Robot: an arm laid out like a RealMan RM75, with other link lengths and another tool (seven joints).
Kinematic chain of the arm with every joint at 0, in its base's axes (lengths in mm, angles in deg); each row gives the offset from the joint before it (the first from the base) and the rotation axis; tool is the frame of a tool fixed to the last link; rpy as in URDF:
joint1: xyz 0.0 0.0 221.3 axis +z
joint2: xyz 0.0 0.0 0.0 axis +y
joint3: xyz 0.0 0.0 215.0 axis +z
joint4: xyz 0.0 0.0 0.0 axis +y
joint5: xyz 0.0 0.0 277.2 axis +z
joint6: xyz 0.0 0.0 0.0 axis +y
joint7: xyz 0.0 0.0 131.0 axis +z
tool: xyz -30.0 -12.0 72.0 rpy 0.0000 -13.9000 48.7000
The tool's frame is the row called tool.
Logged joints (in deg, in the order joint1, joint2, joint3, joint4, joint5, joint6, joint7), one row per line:
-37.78 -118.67 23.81 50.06 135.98 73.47 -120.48
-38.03 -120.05 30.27 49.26 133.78 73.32 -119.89
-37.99 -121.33 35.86 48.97 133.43 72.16 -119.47
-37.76 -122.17 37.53 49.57 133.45 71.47 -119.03
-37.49 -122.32 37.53 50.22 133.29 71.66 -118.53
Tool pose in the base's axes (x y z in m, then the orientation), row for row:
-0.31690 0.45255 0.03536 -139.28 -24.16 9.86
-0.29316 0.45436 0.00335 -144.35 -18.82 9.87
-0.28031 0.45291 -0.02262 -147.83 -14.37 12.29
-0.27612 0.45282 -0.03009 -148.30 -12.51 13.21
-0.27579 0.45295 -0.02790 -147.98 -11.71 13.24
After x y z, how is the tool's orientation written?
As a rotation vector, in degrees.
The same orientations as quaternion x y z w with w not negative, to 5 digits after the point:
-0.92852 -0.16106 0.06573 0.32801
-0.94587 -0.12332 0.06467 0.29316
-0.95592 -0.09292 0.07947 0.26695
-0.95741 -0.08076 0.08528 0.26377
-0.95690 -0.07572 0.08562 0.26697

